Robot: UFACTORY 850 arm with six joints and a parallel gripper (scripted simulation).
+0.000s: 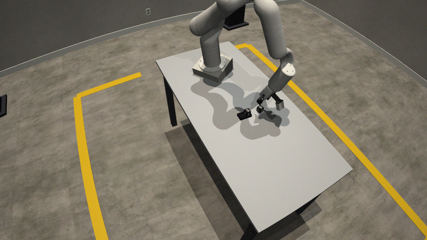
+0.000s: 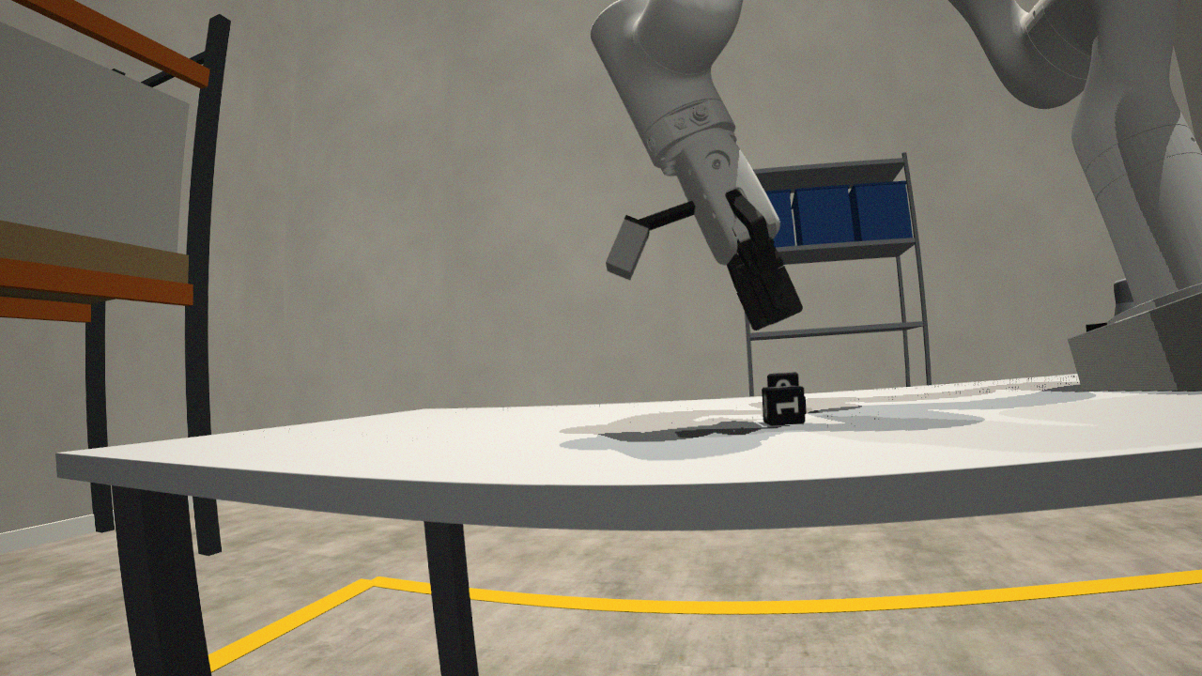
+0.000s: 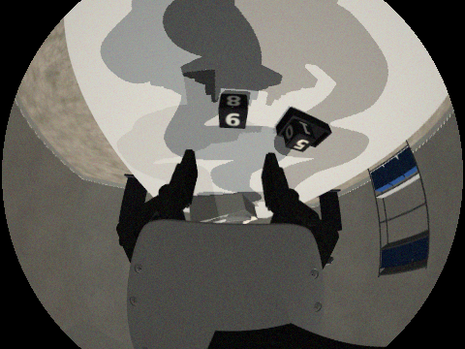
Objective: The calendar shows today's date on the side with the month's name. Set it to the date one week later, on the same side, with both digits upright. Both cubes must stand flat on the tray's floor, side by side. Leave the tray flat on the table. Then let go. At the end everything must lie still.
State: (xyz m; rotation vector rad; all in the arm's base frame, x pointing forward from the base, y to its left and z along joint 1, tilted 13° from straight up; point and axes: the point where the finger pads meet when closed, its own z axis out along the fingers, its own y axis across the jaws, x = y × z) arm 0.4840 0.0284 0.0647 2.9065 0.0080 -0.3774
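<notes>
Now: hand 90 mm above the black cube and 10 mm past it. The rest, counted from my hand: black tray (110 mm to the right, 100 mm below, 30 mm behind).
</notes>
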